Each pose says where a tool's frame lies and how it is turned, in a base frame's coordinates. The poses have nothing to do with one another.
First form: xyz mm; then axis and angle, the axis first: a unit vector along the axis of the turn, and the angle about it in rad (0 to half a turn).
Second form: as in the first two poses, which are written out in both.
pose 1, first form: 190.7 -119.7 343.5 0.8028 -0.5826 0.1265 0.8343
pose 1, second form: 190.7 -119.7 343.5 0.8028 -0.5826 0.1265 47.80
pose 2, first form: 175.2 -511.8 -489.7 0.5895 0.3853 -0.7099 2.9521
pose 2, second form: 175.2 -511.8 -489.7 0.5895 0.3853 -0.7099 169.14
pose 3, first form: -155.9 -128.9 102.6 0.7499 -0.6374 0.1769 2.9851
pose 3, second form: -155.9 -128.9 102.6 0.7499 -0.6374 0.1769 171.03
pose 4, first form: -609.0 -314.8 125.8 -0.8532 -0.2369 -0.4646 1.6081
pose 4, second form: -609.0 -314.8 125.8 -0.8532 -0.2369 -0.4646 92.14
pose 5, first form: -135.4 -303.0 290.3 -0.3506 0.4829 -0.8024 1.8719
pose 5, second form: -135.4 -303.0 290.3 -0.3506 0.4829 -0.8024 107.25
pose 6, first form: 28.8 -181.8 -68.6 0.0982 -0.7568 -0.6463 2.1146
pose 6, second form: 28.8 -181.8 -68.6 0.0982 -0.7568 -0.6463 121.16
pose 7, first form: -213.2 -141.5 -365.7 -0.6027 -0.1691 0.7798 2.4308
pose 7, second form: -213.2 -141.5 -365.7 -0.6027 -0.1691 0.7798 139.27
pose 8, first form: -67.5 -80.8 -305.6 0.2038 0.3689 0.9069 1.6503
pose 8, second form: -67.5 -80.8 -305.6 0.2038 0.3689 0.9069 94.56
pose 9, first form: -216.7 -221.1 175.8 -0.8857 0.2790 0.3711 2.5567
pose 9, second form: -216.7 -221.1 175.8 -0.8857 0.2790 0.3711 146.49
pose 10, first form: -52.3 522.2 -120.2 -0.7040 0.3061 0.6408 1.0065
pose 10, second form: -52.3 522.2 -120.2 -0.7040 0.3061 0.6408 57.67
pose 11, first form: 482.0 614.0 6.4 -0.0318 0.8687 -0.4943 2.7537
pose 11, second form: 482.0 614.0 6.4 -0.0318 0.8687 -0.4943 157.78
